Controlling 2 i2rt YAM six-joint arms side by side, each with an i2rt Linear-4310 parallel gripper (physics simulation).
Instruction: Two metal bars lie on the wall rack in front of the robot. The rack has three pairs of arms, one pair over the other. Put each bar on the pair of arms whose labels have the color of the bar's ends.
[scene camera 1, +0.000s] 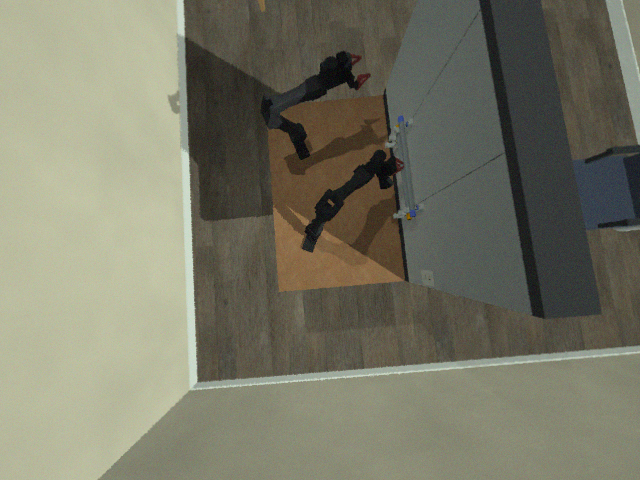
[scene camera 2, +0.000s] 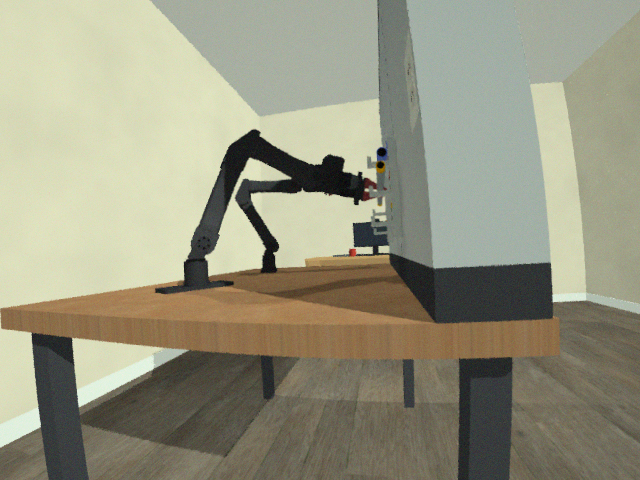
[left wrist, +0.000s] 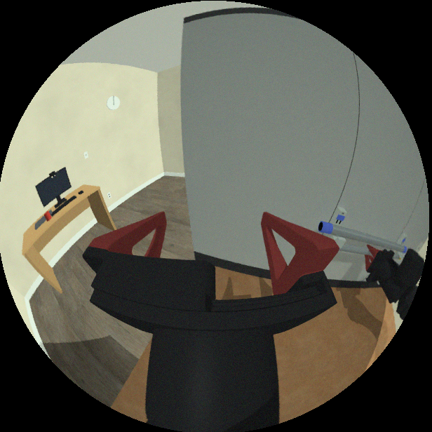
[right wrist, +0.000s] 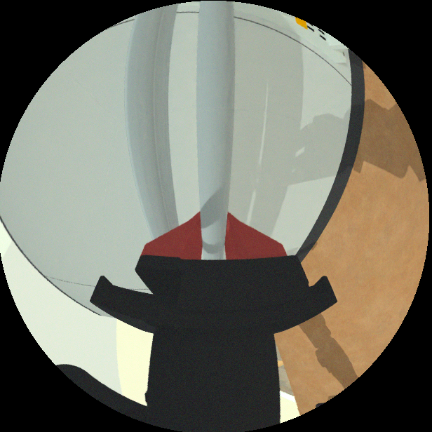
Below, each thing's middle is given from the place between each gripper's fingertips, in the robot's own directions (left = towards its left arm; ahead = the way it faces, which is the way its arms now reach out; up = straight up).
Now: left hand 47 cm to the left of the blue-ended bar (left wrist: 325, 227), 14 cm short of it and 9 cm above it.
I see my right gripper 40 mm below the blue-ended bar, 20 mm to the left of it and 20 mm past it.
